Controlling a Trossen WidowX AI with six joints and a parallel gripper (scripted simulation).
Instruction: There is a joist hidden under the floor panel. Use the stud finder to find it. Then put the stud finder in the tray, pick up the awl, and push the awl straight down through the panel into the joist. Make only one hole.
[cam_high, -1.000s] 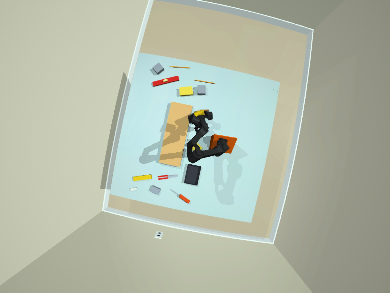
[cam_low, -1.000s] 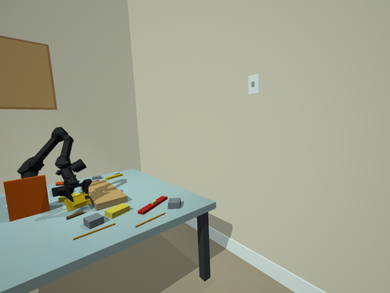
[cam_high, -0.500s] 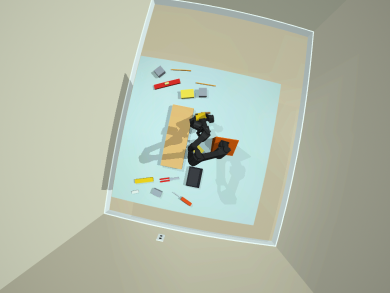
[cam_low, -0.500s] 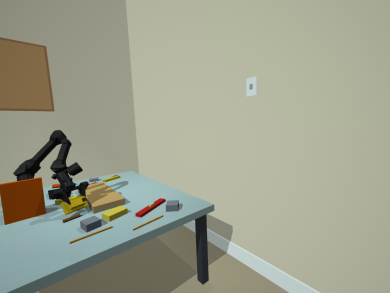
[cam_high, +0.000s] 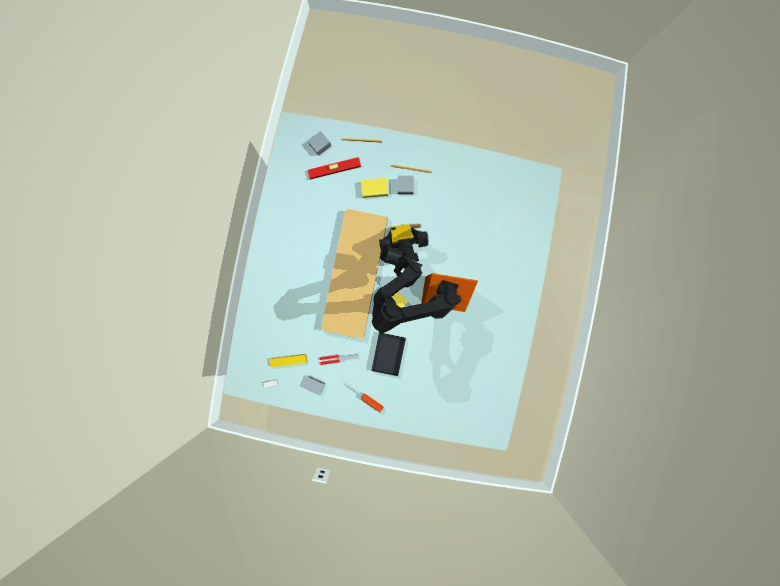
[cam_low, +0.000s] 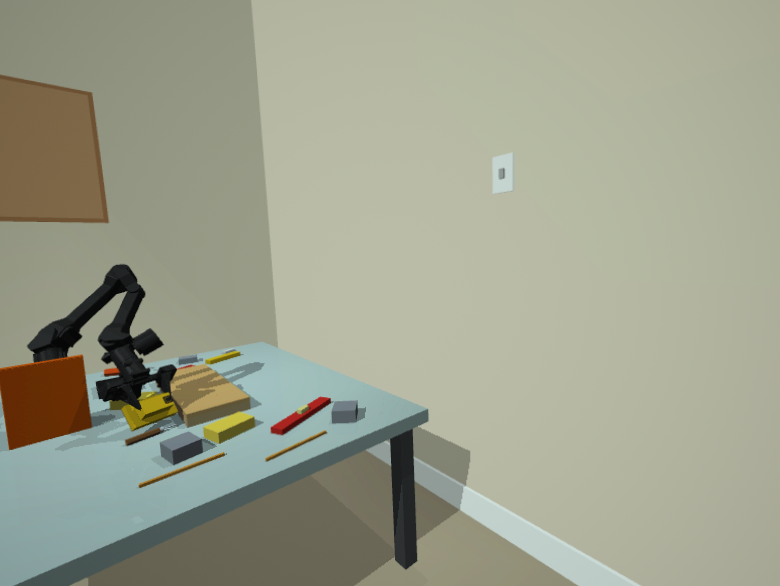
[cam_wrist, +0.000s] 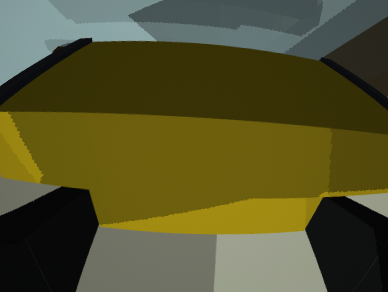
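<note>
Right now the yellow stud finder is 10 mm ahead of my gripper tip, 10 mm to the left of it and 10 mm below it. From my gripper tip the other things lie so: awl: 10 mm behind, 30 mm to the right, 70 mm below; red level: 350 mm ahead, 200 mm to the right, 60 mm below; dark tray: 90 mm behind, 510 mm to the left, 60 mm below.
</note>
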